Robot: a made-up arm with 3 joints. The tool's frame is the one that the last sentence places. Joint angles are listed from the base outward.
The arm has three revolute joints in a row. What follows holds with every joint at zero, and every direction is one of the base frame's.
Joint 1 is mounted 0.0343 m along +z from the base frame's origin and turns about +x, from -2.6 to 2.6 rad.
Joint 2 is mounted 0.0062 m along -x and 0.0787 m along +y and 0.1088 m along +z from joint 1 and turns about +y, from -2.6 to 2.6 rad.
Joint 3 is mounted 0.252 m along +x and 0.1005 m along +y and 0.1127 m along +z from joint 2 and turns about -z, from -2.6 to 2.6 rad.
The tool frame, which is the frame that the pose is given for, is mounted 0.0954 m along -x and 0.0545 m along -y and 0.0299 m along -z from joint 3; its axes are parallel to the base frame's.
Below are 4 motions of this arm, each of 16 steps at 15 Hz.
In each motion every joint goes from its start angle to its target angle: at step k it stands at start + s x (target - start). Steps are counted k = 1, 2, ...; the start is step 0. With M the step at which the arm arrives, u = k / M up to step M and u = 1 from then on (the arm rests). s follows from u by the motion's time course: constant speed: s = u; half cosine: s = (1 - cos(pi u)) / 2; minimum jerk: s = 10 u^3 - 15 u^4 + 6 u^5.
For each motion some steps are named. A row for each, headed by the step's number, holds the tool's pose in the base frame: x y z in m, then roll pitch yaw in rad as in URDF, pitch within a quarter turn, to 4 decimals.
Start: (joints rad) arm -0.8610 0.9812 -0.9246
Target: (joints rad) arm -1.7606 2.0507 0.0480
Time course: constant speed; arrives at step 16
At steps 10, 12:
10: 0.0623 -0.0603 -0.0734 -1.5837 0.4638 -1.6546
12: 0.0391 -0.0700 -0.0755 -1.5784 0.2295 -1.7849

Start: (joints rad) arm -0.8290 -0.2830 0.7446
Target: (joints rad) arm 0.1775 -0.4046 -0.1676
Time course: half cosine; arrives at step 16
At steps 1, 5, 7, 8, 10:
1: 0.1095 0.3057 0.0423 -0.5625 -0.6846 -0.4066
5: 0.1039 0.2809 0.1209 -0.4289 -0.5333 -0.3255
7: 0.1022 0.2454 0.1800 -0.3067 -0.4420 -0.2360
8: 0.1024 0.2214 0.2082 -0.2375 -0.4085 -0.1820
10: 0.1050 0.1666 0.2544 -0.0985 -0.3774 -0.0704

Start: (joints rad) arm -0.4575 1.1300 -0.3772
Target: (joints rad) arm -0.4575 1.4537 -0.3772
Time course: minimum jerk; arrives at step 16
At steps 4, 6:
4: 0.1425 0.0720 -0.0310 -0.2931 1.1905 -0.1259
6: 0.1347 0.0684 -0.0382 -0.3142 1.2398 -0.1703

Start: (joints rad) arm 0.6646 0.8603 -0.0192
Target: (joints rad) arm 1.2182 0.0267 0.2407
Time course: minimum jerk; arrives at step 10
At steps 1, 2, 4, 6, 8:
1: 0.1598 0.0689 0.1456 0.8851 0.6190 0.6313
2: 0.1618 0.0620 0.1539 0.8843 0.5871 0.5981
4: 0.1672 0.0193 0.1927 0.9162 0.4342 0.4260
6: 0.1605 -0.0547 0.2288 1.0439 0.2828 0.1733
8: 0.1464 -0.1119 0.2386 1.1756 0.2370 -0.0167

